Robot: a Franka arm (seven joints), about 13 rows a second.
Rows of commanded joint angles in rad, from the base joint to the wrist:
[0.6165 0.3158 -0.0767 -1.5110 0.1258 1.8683 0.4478]
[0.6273 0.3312 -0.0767 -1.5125 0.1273 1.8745 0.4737]
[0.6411 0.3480 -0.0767 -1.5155 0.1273 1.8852 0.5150]
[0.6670 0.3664 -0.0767 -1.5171 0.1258 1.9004 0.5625]
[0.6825 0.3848 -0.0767 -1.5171 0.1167 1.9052 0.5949]
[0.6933 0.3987 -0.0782 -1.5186 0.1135 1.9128 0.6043]
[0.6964 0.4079 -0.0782 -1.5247 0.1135 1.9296 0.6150]
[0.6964 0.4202 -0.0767 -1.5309 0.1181 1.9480 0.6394]
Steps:
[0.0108 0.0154 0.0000 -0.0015 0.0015 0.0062 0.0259]
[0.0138 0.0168 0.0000 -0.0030 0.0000 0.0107 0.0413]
[0.0259 0.0184 0.0000 -0.0016 -0.0015 0.0152 0.0475]
[0.0155 0.0184 0.0000 0.0000 -0.0091 0.0048 0.0324]
[0.0108 0.0139 -0.0015 -0.0015 -0.0032 0.0076 0.0094]
[0.0031 0.0092 0.0000 -0.0061 0.0000 0.0168 0.0107]
[0.0000 0.0123 0.0015 -0.0062 0.0046 0.0184 0.0244]

